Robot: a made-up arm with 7 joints.
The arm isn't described. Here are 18 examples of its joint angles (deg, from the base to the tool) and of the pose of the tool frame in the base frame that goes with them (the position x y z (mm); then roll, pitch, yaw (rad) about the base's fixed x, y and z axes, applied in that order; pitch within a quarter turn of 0, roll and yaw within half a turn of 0).
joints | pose
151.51 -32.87 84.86 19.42 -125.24 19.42 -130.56 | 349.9 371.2 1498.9 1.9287 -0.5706 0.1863
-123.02 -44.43 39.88 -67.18 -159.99 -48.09 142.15 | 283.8 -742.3 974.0 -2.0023 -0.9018 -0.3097
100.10 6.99 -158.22 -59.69 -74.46 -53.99 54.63 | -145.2 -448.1 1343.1 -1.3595 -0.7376 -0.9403
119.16 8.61 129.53 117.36 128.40 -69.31 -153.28 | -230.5 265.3 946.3 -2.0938 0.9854 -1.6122
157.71 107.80 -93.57 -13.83 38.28 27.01 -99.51 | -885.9 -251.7 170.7 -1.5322 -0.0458 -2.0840
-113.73 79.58 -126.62 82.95 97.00 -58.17 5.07 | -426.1 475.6 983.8 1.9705 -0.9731 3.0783
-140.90 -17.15 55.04 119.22 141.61 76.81 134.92 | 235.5 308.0 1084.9 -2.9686 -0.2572 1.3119
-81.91 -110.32 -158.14 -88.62 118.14 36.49 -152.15 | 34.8 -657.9 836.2 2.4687 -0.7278 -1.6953
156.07 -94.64 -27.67 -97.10 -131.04 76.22 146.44 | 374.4 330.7 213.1 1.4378 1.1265 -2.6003
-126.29 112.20 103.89 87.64 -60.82 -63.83 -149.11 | -10.8 781.7 504.8 2.7458 -0.0369 2.4015
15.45 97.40 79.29 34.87 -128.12 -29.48 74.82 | 811.1 -523.3 440.4 1.1931 0.2722 -1.8736
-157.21 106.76 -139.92 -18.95 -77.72 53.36 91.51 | -784.7 550.0 248.9 -2.6717 -0.2450 2.8477
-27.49 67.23 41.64 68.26 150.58 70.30 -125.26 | 867.7 191.7 724.7 1.0884 -0.5120 -0.9165
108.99 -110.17 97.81 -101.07 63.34 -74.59 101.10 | 509.1 394.0 574.1 2.0171 -0.7116 -2.4795
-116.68 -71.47 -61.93 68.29 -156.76 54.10 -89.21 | 86.7 -743.0 947.9 -2.1963 -0.4885 -0.7681
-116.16 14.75 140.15 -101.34 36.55 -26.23 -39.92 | -443.4 323.9 948.3 -1.1710 0.0352 2.7212
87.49 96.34 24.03 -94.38 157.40 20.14 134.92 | 175.0 -530.3 950.2 1.6733 -0.7086 -0.2804
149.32 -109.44 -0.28 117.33 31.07 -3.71 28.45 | 415.3 328.0 863.8 2.0740 -0.8154 2.3259
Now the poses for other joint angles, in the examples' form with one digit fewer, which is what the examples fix.
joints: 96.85 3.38 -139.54 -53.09 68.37 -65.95 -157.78
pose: -341 -254 1407 0.535 -0.071 2.097
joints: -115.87 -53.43 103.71 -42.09 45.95 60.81 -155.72
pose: 182 -734 1124 -0.955 -0.723 -1.138
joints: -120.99 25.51 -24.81 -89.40 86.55 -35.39 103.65
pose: 232 23 1319 1.724 0.284 -1.589
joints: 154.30 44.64 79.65 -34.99 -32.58 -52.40 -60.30
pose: -410 -435 1337 1.073 -0.288 -1.548
